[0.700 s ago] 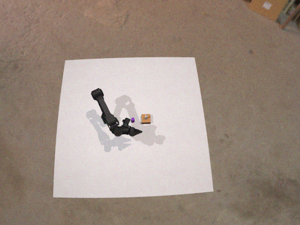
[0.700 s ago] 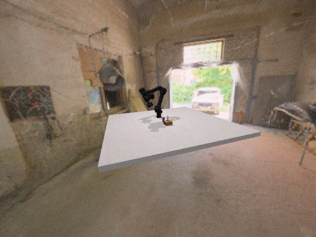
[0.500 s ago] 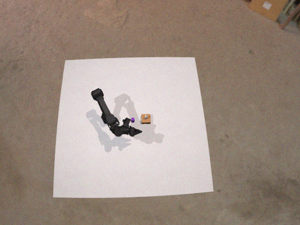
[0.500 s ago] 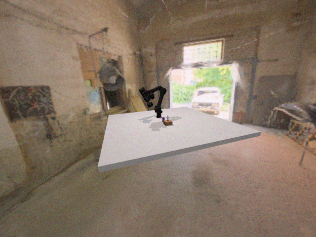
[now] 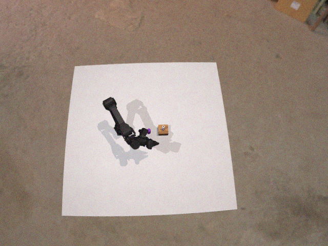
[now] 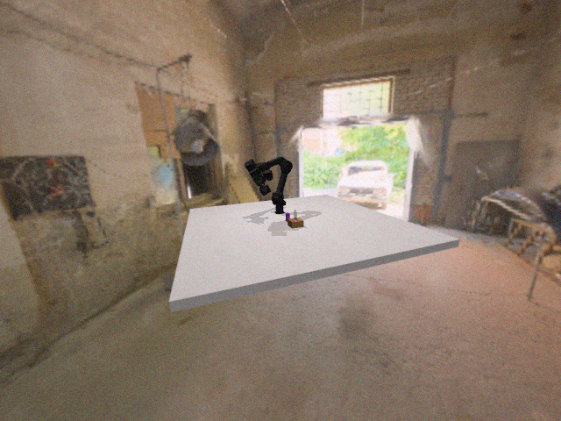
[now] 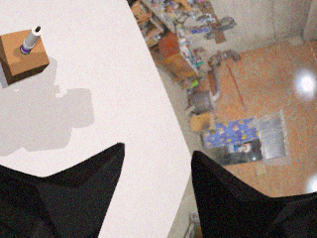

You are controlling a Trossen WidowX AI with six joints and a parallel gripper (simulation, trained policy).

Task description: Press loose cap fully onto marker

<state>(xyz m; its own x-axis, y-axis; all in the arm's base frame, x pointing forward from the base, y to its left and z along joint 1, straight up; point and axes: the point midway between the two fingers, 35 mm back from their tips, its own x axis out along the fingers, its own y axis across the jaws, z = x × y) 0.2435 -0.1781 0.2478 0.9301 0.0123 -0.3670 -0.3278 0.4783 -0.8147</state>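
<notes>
Right now my gripper tip is 210 mm above the purple cap, 160 mm to the right of it and 60 mm past it. Round my gripper tip: brown holder block: 220 mm below, 170 mm to the left, 50 mm ahead.
</notes>
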